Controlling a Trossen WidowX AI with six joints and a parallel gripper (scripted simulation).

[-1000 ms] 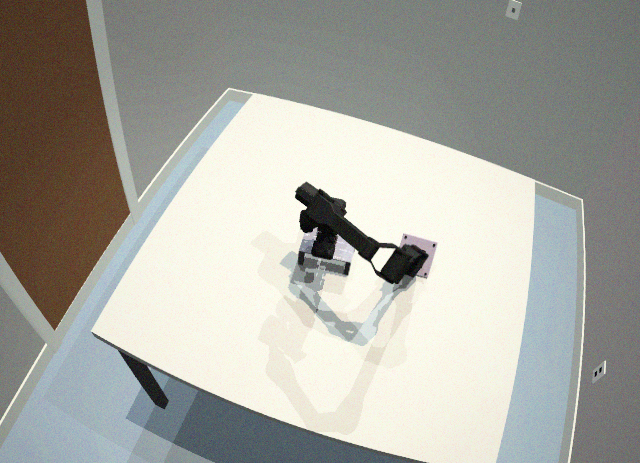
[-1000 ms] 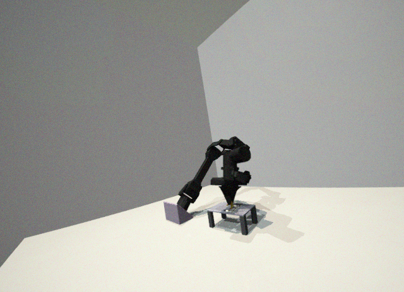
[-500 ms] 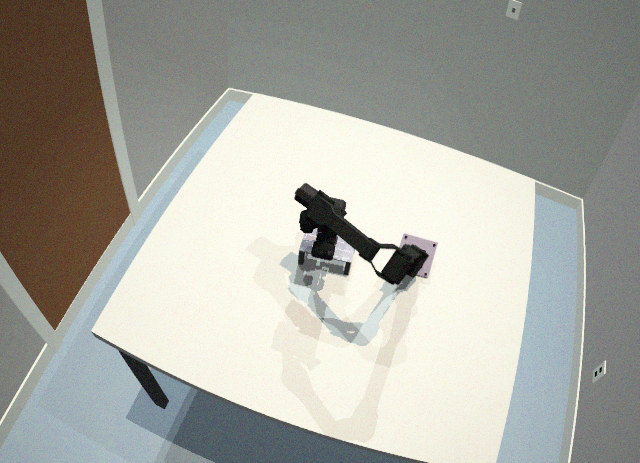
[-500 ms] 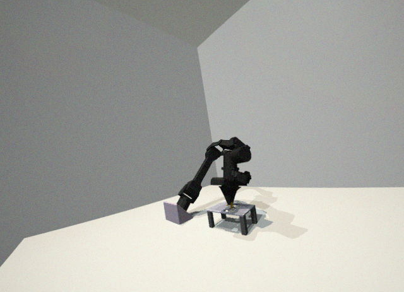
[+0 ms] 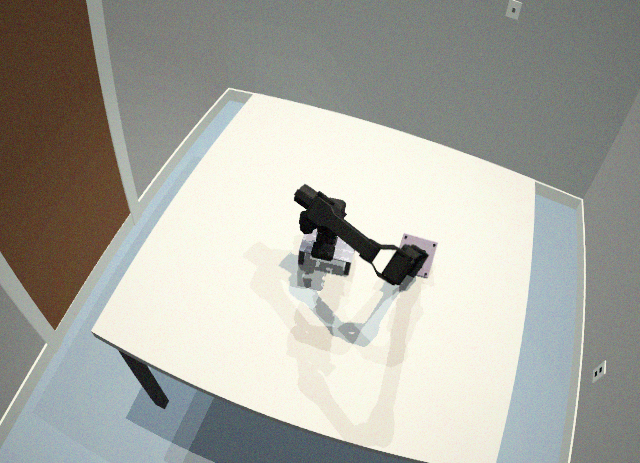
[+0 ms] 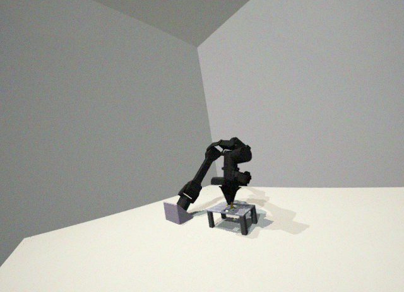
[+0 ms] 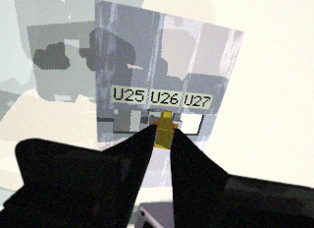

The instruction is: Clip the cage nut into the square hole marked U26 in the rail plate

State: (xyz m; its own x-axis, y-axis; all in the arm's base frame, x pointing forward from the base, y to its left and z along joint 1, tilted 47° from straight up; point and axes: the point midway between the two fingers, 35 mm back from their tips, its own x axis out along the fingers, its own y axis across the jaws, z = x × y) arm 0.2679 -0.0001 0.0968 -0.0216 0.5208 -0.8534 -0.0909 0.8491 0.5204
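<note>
Right now my gripper tip is 1 cm above the yellow cage nut.
</note>
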